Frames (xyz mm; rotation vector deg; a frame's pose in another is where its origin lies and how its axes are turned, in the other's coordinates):
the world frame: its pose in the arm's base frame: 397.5 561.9 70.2 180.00 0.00 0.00
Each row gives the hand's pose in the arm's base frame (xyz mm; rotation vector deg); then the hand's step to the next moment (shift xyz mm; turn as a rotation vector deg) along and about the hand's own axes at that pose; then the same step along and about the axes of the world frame.
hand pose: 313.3 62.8 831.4 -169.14 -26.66 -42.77
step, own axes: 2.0 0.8 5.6 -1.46 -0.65 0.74
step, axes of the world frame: 4.5 -0.5 4.0 -1.08 -0.32 1.35
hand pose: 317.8 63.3 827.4 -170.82 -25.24 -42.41
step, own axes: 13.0 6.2 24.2 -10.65 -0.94 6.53
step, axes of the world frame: 23.7 0.0 15.2 -6.32 1.22 10.75
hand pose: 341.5 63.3 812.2 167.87 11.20 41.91
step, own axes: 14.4 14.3 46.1 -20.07 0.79 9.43
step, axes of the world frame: 35.8 15.6 31.8 -13.02 4.60 17.37
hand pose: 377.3 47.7 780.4 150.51 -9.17 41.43
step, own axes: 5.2 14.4 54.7 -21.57 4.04 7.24
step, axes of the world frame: 26.8 35.8 35.0 -16.03 6.64 15.27
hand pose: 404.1 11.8 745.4 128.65 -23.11 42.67
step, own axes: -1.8 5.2 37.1 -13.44 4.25 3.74
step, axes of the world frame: 10.6 30.3 19.4 -11.12 4.77 8.14
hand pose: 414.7 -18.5 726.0 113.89 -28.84 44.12
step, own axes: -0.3 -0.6 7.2 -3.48 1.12 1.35
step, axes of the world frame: 2.4 5.9 3.3 -2.77 1.58 2.24
